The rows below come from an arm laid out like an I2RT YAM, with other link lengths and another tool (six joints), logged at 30 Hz.
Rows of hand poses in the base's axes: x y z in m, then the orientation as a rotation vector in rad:
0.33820, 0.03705, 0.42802, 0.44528, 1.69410, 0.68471
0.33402, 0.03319, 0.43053, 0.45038, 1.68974, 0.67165
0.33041, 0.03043, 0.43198, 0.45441, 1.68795, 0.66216
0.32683, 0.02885, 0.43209, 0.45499, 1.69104, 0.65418
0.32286, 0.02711, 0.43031, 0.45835, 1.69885, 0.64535
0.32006, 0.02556, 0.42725, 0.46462, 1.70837, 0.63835
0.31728, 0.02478, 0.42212, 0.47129, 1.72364, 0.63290
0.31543, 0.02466, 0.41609, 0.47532, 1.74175, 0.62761
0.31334, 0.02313, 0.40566, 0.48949, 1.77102, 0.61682
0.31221, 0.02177, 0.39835, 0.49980, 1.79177, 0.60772
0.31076, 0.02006, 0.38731, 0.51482, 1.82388, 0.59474
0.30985, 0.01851, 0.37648, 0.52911, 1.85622, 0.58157
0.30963, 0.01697, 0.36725, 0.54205, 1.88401, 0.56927
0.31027, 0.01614, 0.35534, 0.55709, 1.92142, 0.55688
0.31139, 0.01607, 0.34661, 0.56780, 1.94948, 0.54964
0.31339, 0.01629, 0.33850, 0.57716, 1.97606, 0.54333
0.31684, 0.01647, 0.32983, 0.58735, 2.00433, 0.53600
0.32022, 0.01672, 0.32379, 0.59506, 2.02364, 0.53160
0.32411, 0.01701, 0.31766, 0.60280, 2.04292, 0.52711
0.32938, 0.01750, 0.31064, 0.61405, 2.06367, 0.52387
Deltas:
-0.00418, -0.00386, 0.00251, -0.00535, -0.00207, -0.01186
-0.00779, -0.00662, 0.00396, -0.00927, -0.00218, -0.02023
-0.01137, -0.00820, 0.00407, -0.01474, 0.00090, -0.02411
-0.01534, -0.00994, 0.00229, -0.01996, 0.00930, -0.02852
-0.01814, -0.01149, -0.00077, -0.02264, 0.02029, -0.03299
-0.02092, -0.01227, -0.00590, -0.02486, 0.03664, -0.03485
-0.02277, -0.01239, -0.01193, -0.02875, 0.05462, -0.03412
-0.02486, -0.01392, -0.02236, -0.03233, 0.08652, -0.03848
-0.02599, -0.01528, -0.02967, -0.03560, 0.10929, -0.04244
-0.02744, -0.01699, -0.04071, -0.04032, 0.14421, -0.04723
-0.02835, -0.01854, -0.05154, -0.04543, 0.17914, -0.05143
-0.02857, -0.02008, -0.06077, -0.04998, 0.20947, -0.05578
-0.02793, -0.02091, -0.07268, -0.05449, 0.24934, -0.05780
-0.02681, -0.02098, -0.08141, -0.05673, 0.27897, -0.05773
-0.02481, -0.02076, -0.08952, -0.05883, 0.30673, -0.05683
-0.02136, -0.02058, -0.09819, -0.06124, 0.33639, -0.05623
-0.01798, -0.02033, -0.10423, -0.06205, 0.35689, -0.05583
-0.01409, -0.02004, -0.11036, -0.06286, 0.37739, -0.05546
-0.00882, -0.01955, -0.11738, -0.06116, 0.40043, -0.05569

